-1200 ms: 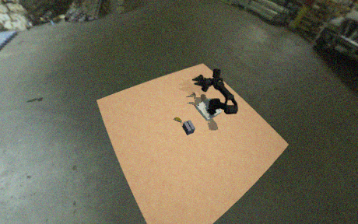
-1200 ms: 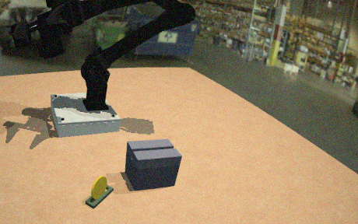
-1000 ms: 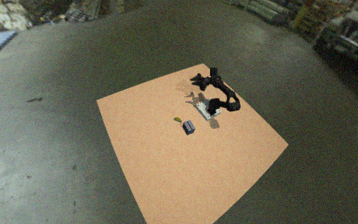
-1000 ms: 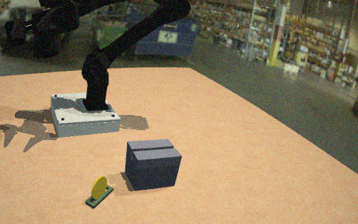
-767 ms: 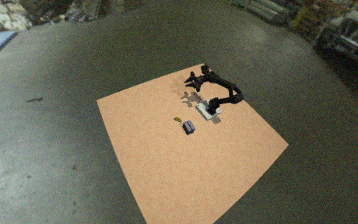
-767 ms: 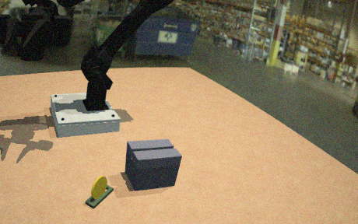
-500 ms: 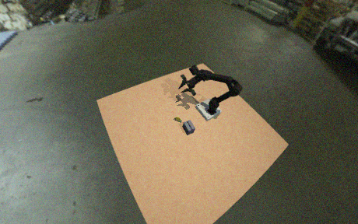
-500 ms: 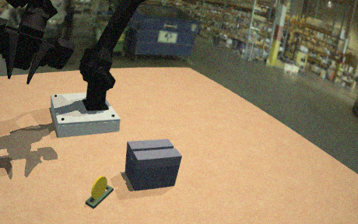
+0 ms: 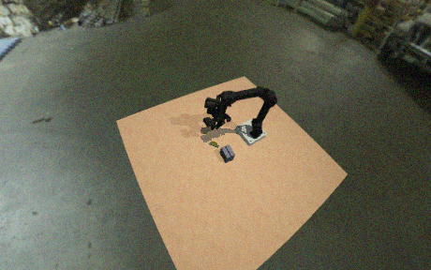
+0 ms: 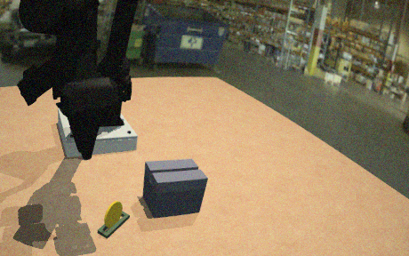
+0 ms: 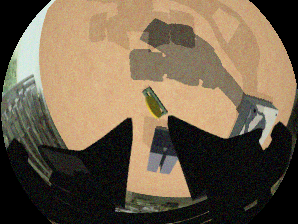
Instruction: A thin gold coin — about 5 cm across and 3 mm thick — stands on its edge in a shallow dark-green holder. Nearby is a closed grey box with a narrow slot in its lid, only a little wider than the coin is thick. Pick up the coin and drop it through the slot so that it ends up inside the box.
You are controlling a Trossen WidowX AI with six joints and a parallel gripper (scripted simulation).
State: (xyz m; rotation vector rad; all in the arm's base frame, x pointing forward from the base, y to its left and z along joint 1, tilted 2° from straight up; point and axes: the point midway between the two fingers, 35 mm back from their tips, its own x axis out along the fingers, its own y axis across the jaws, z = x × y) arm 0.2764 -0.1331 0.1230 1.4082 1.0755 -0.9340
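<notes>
Now: the coin 100 mm below my gripper tip, 40 mm to the left of it and 10 mm ahead of it.
</notes>
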